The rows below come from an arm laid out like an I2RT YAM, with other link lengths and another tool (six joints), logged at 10 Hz.
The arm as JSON. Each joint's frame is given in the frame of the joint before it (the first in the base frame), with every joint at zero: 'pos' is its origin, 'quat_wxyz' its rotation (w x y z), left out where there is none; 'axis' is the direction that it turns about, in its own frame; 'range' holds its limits. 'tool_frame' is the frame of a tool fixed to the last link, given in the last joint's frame.
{
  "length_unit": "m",
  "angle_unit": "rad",
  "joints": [
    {
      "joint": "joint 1",
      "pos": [
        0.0,
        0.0,
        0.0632
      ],
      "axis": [
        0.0,
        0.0,
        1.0
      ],
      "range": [
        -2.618,
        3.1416
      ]
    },
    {
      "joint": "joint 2",
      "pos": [
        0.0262,
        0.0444,
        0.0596
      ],
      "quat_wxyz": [
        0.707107,
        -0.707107,
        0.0,
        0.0
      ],
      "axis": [
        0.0,
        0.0,
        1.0
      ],
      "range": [
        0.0,
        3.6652
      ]
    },
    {
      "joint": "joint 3",
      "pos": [
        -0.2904,
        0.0,
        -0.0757
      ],
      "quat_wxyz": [
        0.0,
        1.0,
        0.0,
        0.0
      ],
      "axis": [
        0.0,
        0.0,
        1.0
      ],
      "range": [
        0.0,
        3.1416
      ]
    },
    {
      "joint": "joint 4",
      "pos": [
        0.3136,
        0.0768,
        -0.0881
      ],
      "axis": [
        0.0,
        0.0,
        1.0
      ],
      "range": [
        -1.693,
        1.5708
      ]
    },
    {
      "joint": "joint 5",
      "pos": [
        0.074,
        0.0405,
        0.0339
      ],
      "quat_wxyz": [
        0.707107,
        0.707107,
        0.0,
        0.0
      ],
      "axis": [
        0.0,
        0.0,
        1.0
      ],
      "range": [
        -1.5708,
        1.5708
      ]
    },
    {
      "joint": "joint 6",
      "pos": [
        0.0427,
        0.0,
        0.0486
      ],
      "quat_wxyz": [
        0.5,
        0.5,
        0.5,
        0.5
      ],
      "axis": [
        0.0,
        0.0,
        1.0
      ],
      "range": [
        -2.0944,
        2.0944
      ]
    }
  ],
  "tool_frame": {
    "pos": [
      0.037,
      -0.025,
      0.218
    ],
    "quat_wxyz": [
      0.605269,
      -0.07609,
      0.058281,
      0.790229
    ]
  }
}
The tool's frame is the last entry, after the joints.
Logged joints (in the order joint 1, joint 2, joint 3, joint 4, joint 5, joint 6), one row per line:
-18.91, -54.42, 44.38, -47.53, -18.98, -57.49
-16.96, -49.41, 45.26, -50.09, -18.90, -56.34
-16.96, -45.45, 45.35, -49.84, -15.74, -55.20
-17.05, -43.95, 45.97, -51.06, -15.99, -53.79
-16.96, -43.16, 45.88, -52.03, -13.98, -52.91
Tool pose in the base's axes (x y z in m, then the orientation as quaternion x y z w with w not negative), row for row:
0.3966, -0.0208, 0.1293, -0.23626, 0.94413, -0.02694, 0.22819
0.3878, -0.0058, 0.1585, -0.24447, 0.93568, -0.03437, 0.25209
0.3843, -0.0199, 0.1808, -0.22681, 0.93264, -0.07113, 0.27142
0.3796, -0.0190, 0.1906, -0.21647, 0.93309, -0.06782, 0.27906
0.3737, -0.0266, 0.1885, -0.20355, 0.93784, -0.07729, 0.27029
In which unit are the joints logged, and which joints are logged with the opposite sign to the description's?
The joints are logged in degrees. Opposite sign: joint 2.
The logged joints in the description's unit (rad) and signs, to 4 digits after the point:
-0.3300, 0.9498, 0.7746, -0.8296, -0.3313, -1.0034
-0.2960, 0.8624, 0.7899, -0.8742, -0.3299, -0.9833
-0.2960, 0.7933, 0.7915, -0.8699, -0.2747, -0.9634
-0.2976, 0.7671, 0.8023, -0.8912, -0.2791, -0.9388
-0.2960, 0.7533, 0.8008, -0.9081, -0.2440, -0.9235

